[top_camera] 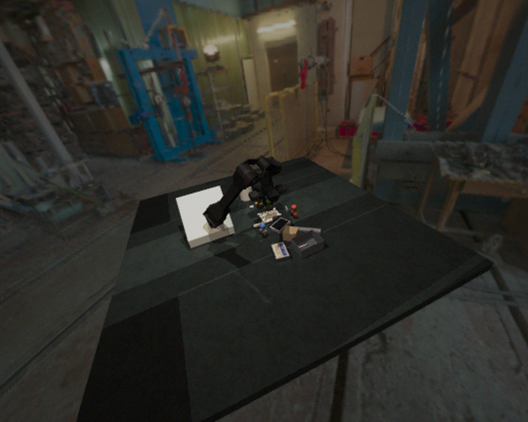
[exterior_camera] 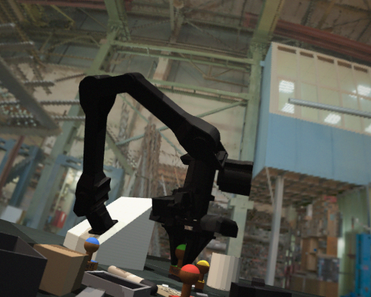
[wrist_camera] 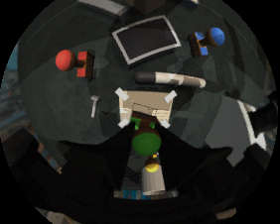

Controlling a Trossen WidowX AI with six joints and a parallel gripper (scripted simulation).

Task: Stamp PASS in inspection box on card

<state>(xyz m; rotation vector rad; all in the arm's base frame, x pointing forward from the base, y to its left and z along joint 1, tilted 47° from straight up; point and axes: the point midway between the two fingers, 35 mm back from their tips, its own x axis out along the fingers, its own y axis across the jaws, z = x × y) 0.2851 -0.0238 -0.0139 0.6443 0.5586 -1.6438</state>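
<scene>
Now: the cream card 10 mm behind my gripper tip and 50 mm below it. From my gripper tip the other things lie so: black-and-white pen: 40 mm behind, 60 mm to the right, 40 mm below; yellow-topped stamp: 20 mm behind, 100 mm to the left, 30 mm below; green-knobbed stamp: right at my gripper tip.
</scene>
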